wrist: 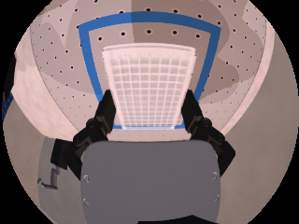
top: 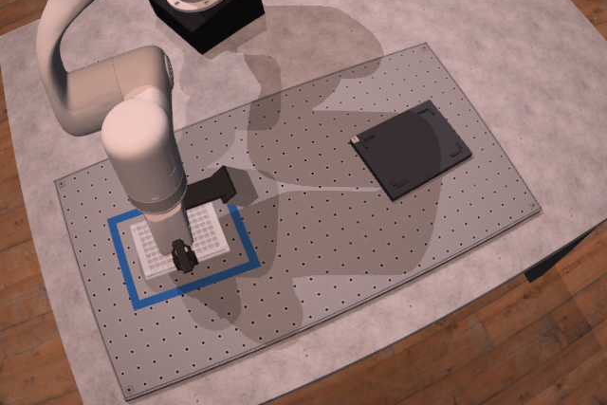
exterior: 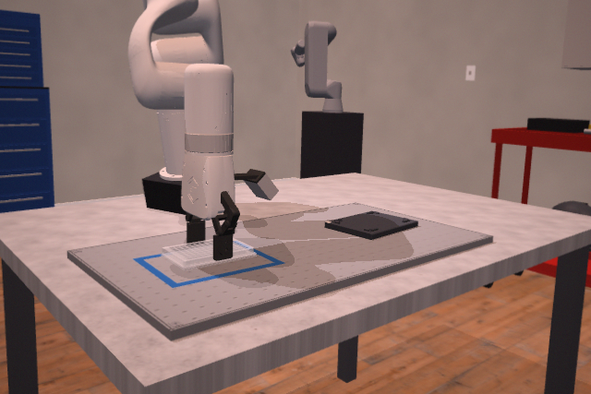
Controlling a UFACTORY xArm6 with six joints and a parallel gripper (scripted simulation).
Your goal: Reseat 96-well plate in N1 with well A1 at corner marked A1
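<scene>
Right now my hand is 10 mm above the 96-well plate. Round my hand: plate nest N1: 10 mm behind, 390 mm to the left, 20 mm below; small A1 mark: 50 mm behind, 310 mm to the left, 10 mm below.
</scene>
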